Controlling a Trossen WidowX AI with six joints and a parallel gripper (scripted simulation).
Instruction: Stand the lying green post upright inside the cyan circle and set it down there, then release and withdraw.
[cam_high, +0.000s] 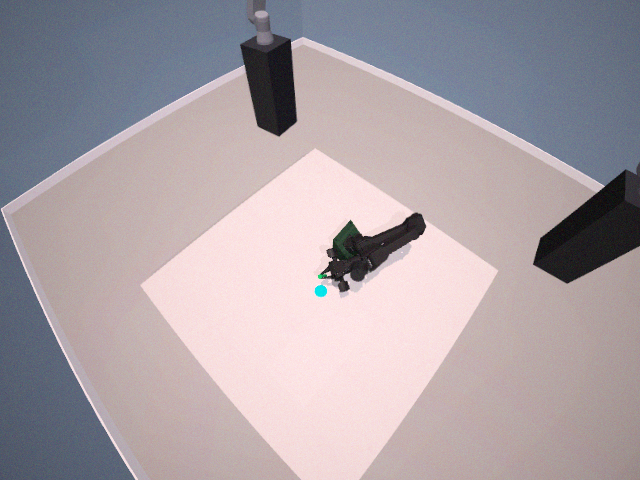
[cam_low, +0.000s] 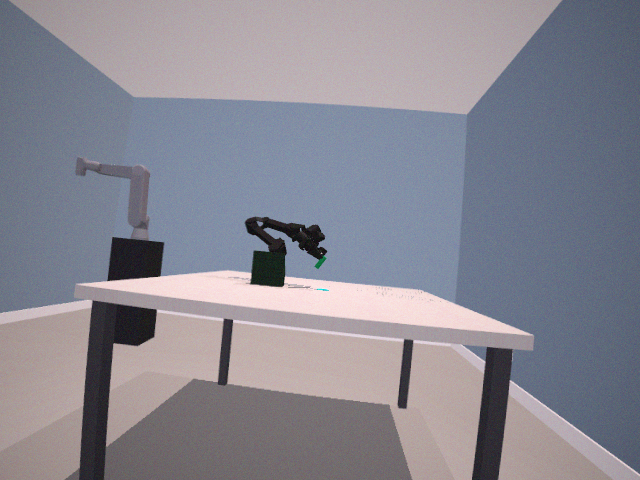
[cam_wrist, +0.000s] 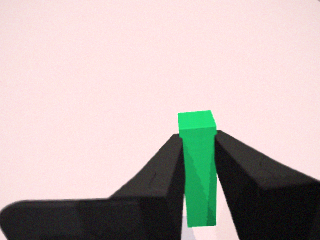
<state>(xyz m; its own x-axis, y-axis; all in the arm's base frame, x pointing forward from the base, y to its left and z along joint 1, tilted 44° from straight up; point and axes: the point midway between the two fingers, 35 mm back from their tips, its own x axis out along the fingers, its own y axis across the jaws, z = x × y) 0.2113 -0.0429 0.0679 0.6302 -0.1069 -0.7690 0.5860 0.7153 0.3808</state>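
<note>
My gripper tip is now 150 mm above the cyan circle, 10 mm to the right of it and 10 mm short of it. Round my gripper tip: green post (20 mm below, 10 mm behind).
</note>
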